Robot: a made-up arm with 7 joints.
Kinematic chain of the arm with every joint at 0, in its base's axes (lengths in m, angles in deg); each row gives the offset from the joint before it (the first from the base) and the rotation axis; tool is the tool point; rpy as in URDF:
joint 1: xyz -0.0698 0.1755 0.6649 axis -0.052 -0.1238 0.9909
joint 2: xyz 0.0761 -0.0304 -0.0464 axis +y
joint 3: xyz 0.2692 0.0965 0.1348 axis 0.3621 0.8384 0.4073
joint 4: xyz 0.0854 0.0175 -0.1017 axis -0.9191 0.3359 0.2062
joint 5: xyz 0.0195 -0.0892 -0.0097 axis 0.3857 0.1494 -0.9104
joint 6: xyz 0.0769 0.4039 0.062 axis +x
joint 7: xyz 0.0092 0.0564 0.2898 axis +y
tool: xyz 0.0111 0.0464 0.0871 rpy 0 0 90
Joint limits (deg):
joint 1: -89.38..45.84
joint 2: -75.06..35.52
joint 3: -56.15..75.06
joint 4: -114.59..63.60
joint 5: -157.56..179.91
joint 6: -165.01..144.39
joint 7: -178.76..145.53
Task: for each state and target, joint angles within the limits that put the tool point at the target. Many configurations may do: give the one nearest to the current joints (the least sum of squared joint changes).
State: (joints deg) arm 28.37 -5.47 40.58 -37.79 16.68 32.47 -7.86
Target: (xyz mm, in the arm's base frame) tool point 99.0 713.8 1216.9
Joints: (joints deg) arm 45.84 -14.47 37.51 -15.89 1.38 19.19 -8.62
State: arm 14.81 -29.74 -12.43 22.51 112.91 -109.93 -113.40
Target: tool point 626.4 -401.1 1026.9
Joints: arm -10.40 -22.75 -13.00 14.61 143.57 -117.01 -121.25
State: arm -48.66 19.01 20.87 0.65 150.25 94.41 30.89
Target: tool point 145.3 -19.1 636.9
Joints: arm -23.20 2.95 21.70 7.26 169.71 93.22 23.96
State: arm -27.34 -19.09 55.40 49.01 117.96 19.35 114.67
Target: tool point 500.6 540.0 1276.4
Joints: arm 10.86 -51.41 52.47 63.60 106.70 21.82 114.07
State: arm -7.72 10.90 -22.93 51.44 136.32 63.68 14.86
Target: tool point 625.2 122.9 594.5
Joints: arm -4.74 35.52 10.90 61.34 115.21 72.35 14.72
